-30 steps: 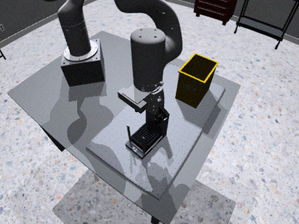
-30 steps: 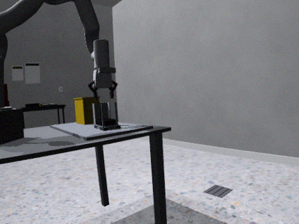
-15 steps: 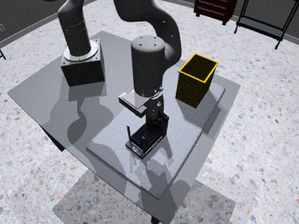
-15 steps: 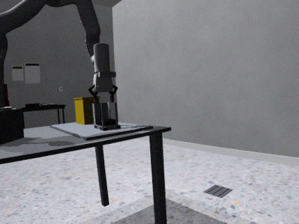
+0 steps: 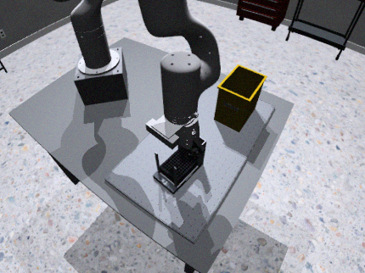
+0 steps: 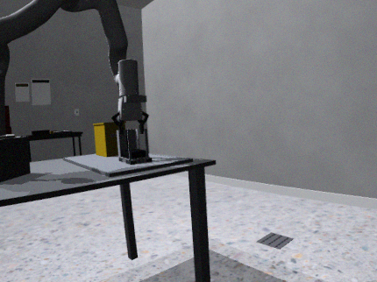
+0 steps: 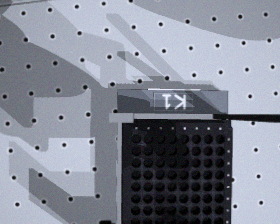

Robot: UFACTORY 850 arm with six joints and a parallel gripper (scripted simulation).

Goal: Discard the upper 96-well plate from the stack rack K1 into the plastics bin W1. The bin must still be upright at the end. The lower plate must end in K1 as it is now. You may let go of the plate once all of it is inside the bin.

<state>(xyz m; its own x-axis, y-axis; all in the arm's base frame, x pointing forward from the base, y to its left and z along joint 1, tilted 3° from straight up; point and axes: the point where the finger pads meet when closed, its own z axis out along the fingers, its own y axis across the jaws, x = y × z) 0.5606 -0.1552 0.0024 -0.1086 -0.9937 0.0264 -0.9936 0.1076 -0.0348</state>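
Now: hand 90 mm above the black 96-well plate. From my hand the other things lie so: plastics bin W1: 360 mm to the left, 40 mm below, 40 mm ahead.
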